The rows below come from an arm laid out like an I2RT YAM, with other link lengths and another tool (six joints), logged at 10 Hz.
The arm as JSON. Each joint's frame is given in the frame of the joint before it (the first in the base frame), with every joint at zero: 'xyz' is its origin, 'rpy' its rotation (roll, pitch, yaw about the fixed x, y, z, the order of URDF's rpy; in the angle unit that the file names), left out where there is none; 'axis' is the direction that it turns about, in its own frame. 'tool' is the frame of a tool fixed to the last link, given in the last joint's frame.
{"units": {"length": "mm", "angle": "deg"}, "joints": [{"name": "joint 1", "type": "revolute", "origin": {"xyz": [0.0, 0.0, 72.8]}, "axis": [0.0, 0.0, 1.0]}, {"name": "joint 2", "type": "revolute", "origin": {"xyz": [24.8, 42.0, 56.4]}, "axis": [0.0, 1.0, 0.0]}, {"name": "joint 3", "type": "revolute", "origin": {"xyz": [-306.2, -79.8, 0.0]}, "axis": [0.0, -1.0, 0.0]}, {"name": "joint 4", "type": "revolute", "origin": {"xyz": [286.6, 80.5, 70.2]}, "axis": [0.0, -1.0, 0.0]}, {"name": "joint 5", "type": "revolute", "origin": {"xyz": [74.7, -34.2, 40.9]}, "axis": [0.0, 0.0, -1.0]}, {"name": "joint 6", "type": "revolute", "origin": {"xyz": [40.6, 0.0, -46.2]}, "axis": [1.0, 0.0, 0.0]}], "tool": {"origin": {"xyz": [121.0, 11.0, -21.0], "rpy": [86.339, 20.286, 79.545]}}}
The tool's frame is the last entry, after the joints.
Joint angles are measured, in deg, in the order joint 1, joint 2, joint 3, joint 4, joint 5, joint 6. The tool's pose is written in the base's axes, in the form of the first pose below.
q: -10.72, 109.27, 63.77, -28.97, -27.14, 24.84
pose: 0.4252 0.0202 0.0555 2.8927 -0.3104 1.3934
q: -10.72, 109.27, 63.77, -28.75, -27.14, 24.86
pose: 0.4260 0.0201 0.0556 2.8889 -0.3105 1.3943
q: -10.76, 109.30, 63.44, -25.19, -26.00, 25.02
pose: 0.4366 0.0150 0.0548 2.8320 -0.2914 1.4022
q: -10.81, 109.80, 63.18, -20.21, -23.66, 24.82
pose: 0.4520 0.0059 0.0516 2.7550 -0.2504 1.4102
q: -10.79, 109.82, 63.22, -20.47, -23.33, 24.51
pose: 0.4513 0.0053 0.0509 2.7573 -0.2432 1.4123
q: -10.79, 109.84, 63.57, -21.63, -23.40, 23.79
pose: 0.4491 0.0057 0.0513 2.7672 -0.2402 1.4210
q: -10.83, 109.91, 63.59, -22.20, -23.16, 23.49
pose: 0.4470 0.0051 0.0499 2.7765 -0.2349 1.4211
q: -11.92, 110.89, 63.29, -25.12, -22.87, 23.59
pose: 0.4332 -0.0012 0.0383 2.8526 -0.2328 1.3812
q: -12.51, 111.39, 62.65, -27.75, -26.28, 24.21
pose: 0.4195 0.0060 0.0350 2.9246 -0.2937 1.3585
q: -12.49, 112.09, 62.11, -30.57, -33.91, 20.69
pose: 0.4052 0.0263 0.0389 2.9622 -0.4150 1.4245
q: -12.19, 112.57, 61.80, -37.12, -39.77, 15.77
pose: 0.3805 0.0451 0.0452 3.0373 -0.5166 1.4747
